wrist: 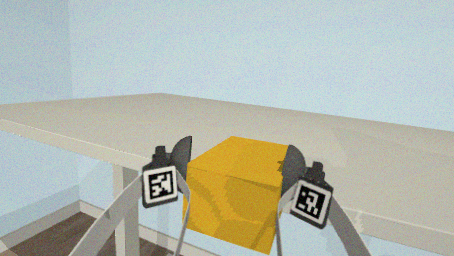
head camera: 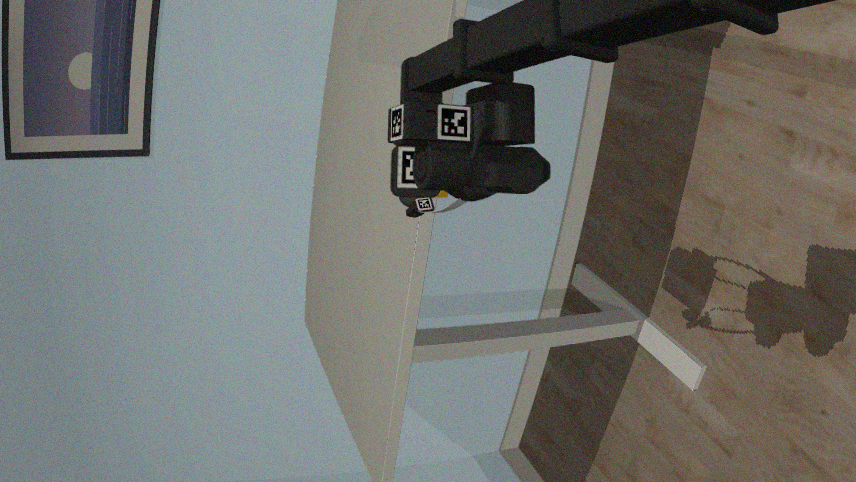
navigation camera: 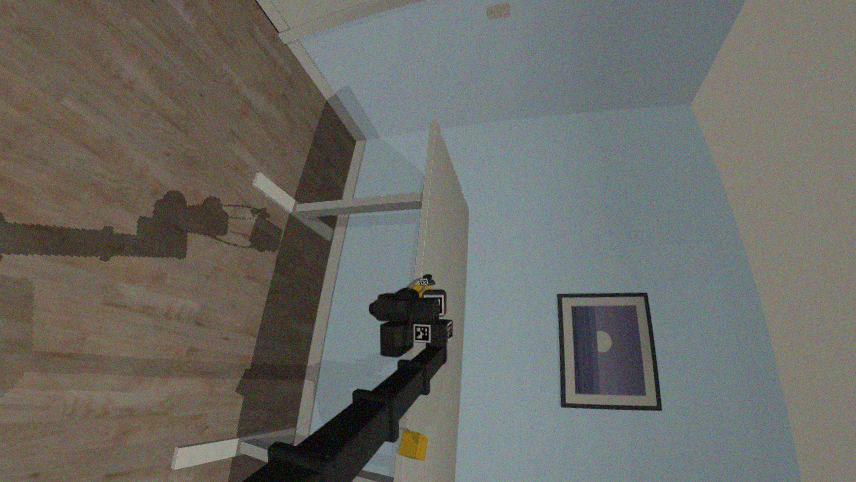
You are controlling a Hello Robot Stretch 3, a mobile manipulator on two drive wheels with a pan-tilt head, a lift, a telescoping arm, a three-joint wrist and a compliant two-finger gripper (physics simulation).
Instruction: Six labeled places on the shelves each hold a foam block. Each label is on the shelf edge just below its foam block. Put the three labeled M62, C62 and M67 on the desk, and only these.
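Places are measured from the robot's base along level axes (x down, y left, z ahead), in metres.
Pixels of known places: gripper, between the fingertips: (wrist: 239, 159).
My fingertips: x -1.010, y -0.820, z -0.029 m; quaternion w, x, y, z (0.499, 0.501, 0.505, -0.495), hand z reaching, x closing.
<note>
Ahead of a thing's pixels: the offset from my fingertips to its top centre. "*": to the spot under its first point. Level surfaces: height alone.
My gripper (wrist: 239, 159) is shut on a yellow foam block {dx -0.005, dy +0.000, dz -0.007 m} (head camera: 442, 193) (navigation camera: 421, 289) (wrist: 232, 192), one fingertip on each side of it. The block is at the desk's front edge, its top about level with the desk top in the wrist view; whether it touches the desk I cannot tell. In the head and navigation views the wrist hides most of it. The pale desk {dx +0.060 m} (head camera: 359, 251) (navigation camera: 446, 239) (wrist: 125, 125) stands against the wall. Another yellow foam block {dx +0.015, dy +0.039, dz -0.404 m} (navigation camera: 413, 445) rests on the desk near its front edge, beside my arm. The shelves and labels do not show.
My extended arm (head camera: 509, 50) (navigation camera: 359, 422) reaches to the desk's front edge. A desk leg {* dx +0.564, dy -0.584, dz +0.399 m} (head camera: 527, 336) (navigation camera: 365, 204) (wrist: 126, 215) stands under the desk, with a white foot (head camera: 670, 354) (navigation camera: 273, 191) on the floor. A framed picture (head camera: 110, 71) (navigation camera: 616, 359) hangs on the blue wall.
</note>
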